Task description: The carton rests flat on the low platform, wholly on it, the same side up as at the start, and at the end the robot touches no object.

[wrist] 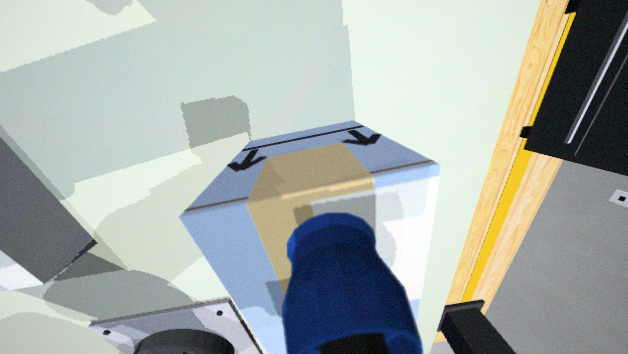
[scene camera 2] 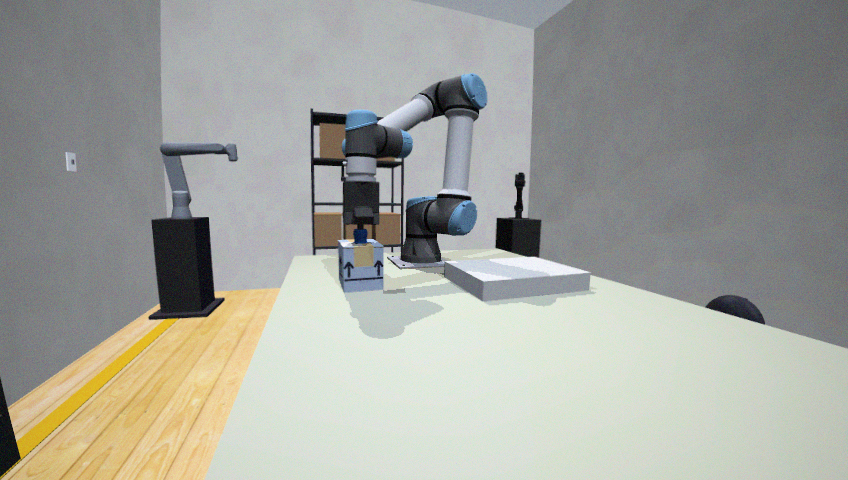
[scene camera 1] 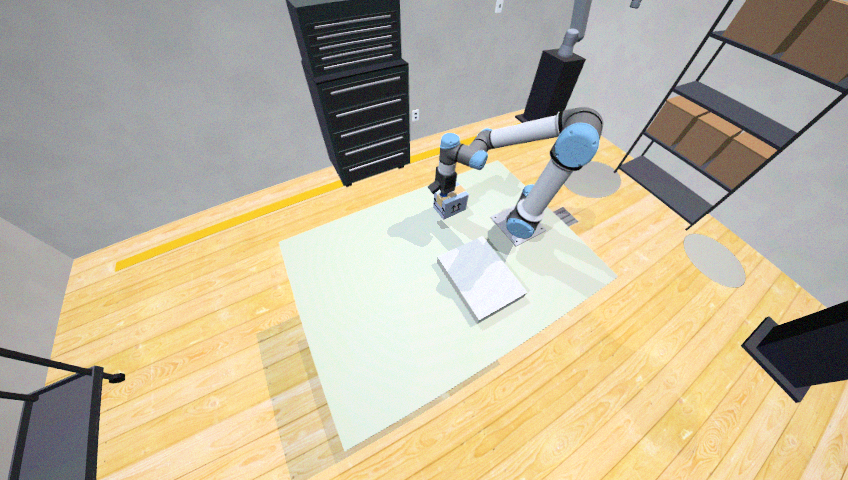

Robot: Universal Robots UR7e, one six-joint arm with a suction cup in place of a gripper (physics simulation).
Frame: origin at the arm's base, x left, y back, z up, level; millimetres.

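Where they show: hand, its tool point: (wrist: 331, 249) (scene camera 2: 360, 242); arm's base, origin of its link: (wrist: 188, 352) (scene camera 2: 420, 259).
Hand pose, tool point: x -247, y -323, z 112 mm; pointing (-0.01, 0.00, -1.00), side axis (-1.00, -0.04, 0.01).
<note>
Each offset is from my tool point to the top centre of the thing. Level surfaces: height alone.
The carton {dy +44, dx +0, dz -6 mm} (scene camera 1: 455, 208) (scene camera 2: 361, 284) (wrist: 220, 235) is a small light-blue box with tan tape and black arrows. It stands upright on the pale green mat {dz -119 mm} (scene camera 1: 357, 333) (scene camera 2: 476, 368), arrows pointing up, beside the arm's base and apart from the platform. The low platform {dy -42, dx +415, dz -71 mm} (scene camera 1: 493, 285) (scene camera 2: 535, 286) (wrist: 40, 220) is a flat light-grey slab, with no carton on it. My gripper (scene camera 1: 445, 193) (scene camera 2: 360, 242) (wrist: 331, 235), a blue suction cup, is open, with its suction off. It is at the carton's taped top; whether it touches or sits just above, I cannot tell. The cup hides part of the top in the wrist view.
The arm's base plate (scene camera 1: 498, 223) (scene camera 2: 395, 262) (wrist: 200, 312) lies between the carton and the platform's back corner. A black drawer cabinet (scene camera 1: 368, 124) (wrist: 575, 110) stands beyond the mat's edge. A shelf rack (scene camera 1: 734, 115) and a black pedestal (scene camera 1: 553, 86) (scene camera 2: 181, 264) with another arm stand farther off.
</note>
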